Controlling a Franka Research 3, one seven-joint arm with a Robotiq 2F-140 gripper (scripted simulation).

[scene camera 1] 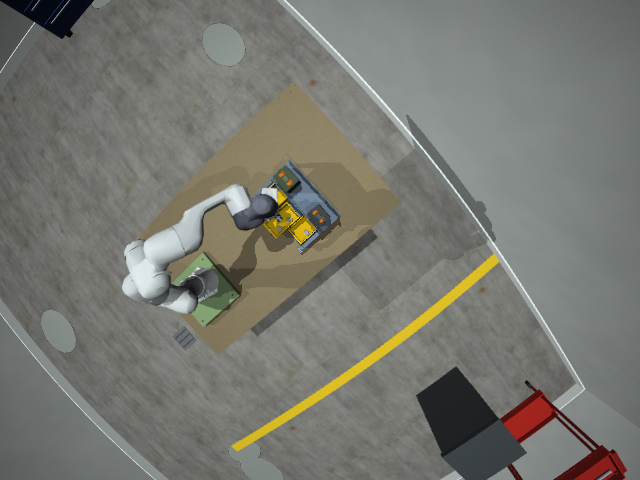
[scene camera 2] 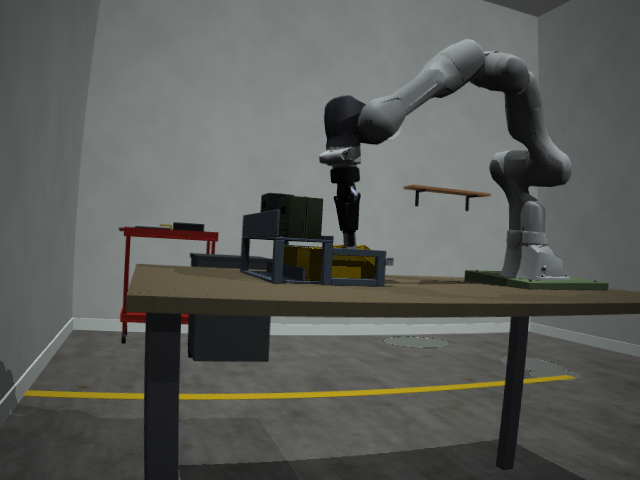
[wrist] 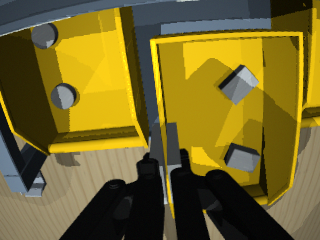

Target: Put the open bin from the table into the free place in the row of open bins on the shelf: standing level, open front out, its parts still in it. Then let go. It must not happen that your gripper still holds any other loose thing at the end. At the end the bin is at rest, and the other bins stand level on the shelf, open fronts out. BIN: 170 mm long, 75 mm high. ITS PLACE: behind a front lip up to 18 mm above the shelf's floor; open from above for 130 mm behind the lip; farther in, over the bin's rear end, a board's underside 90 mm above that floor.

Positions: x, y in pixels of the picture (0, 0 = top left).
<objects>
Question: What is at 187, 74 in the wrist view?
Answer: A yellow open bin.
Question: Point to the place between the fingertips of my gripper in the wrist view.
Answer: At 166, 138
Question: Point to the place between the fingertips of my gripper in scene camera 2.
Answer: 351, 258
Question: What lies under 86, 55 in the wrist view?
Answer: A yellow open bin.
</objects>
